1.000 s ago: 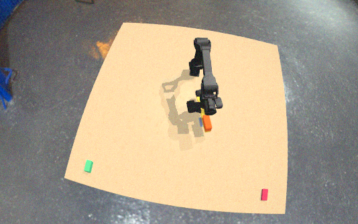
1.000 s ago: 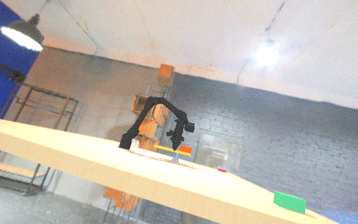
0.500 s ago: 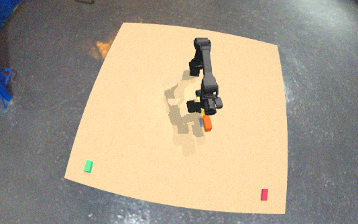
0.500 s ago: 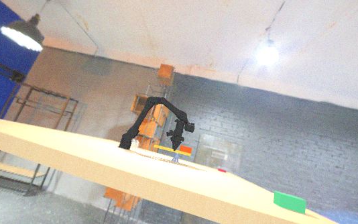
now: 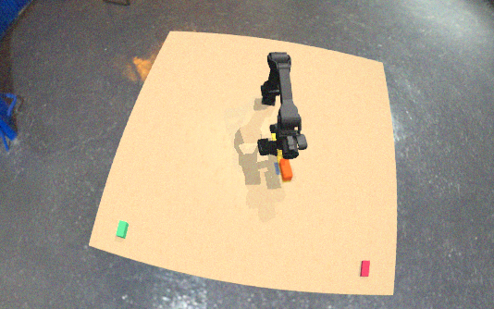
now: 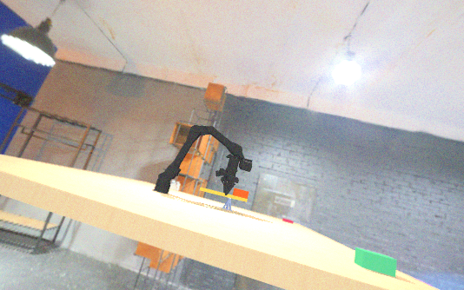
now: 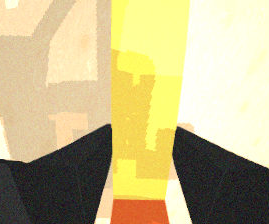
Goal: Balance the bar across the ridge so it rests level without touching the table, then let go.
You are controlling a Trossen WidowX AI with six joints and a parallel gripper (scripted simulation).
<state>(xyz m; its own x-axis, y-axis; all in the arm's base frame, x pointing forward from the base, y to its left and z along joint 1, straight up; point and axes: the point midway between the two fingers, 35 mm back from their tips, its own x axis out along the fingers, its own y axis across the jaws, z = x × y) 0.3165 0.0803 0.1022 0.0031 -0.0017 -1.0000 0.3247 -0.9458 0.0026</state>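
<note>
Right now the blue ridge is 30 mm ahead of my gripper tip, 10 mm to the left of it and 40 mm below it. From my gripper tip the other things lie so: pink block (420 mm ahead, 420 mm to the left, 60 mm below); green block (420 mm ahead, 580 mm to the right, 50 mm below).
</note>
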